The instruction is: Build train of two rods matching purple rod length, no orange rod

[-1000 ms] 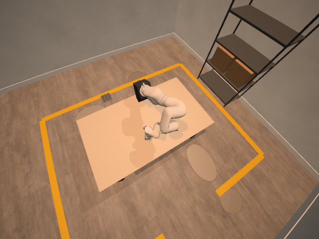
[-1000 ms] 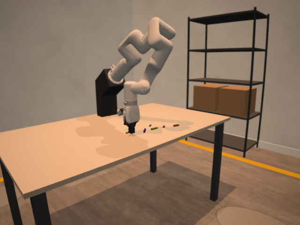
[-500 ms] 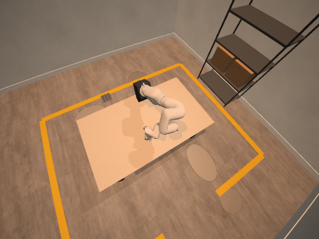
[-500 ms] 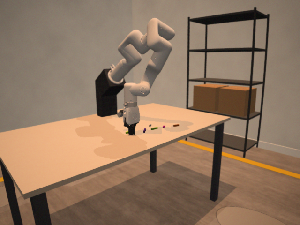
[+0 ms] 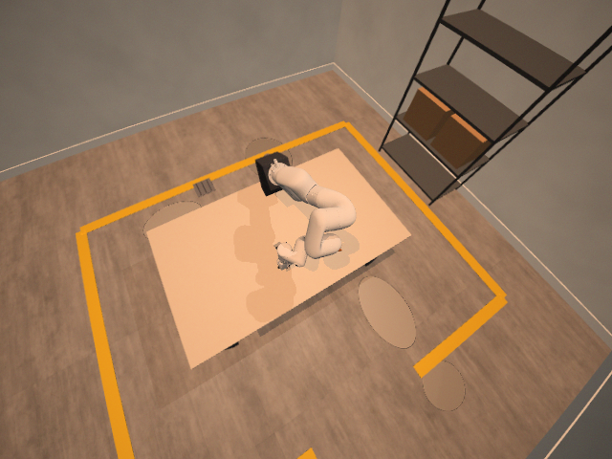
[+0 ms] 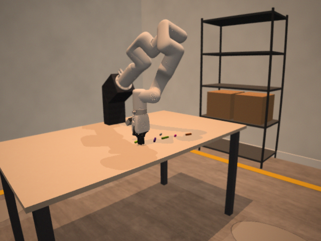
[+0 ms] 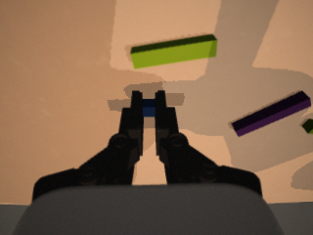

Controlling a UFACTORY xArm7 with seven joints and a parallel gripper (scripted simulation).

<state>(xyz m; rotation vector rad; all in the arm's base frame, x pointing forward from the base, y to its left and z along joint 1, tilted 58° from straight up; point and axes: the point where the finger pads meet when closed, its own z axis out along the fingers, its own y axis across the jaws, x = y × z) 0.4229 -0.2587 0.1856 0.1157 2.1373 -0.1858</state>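
The small blue rod lies 20 mm below my hand. Round my hand: purple rod 40 mm ahead, 100 mm to the left, 20 mm below; then grey rod 20 mm ahead, 210 mm to the left, 20 mm below; then magenta rod 120 mm ahead, 220 mm to the left, 20 mm below.
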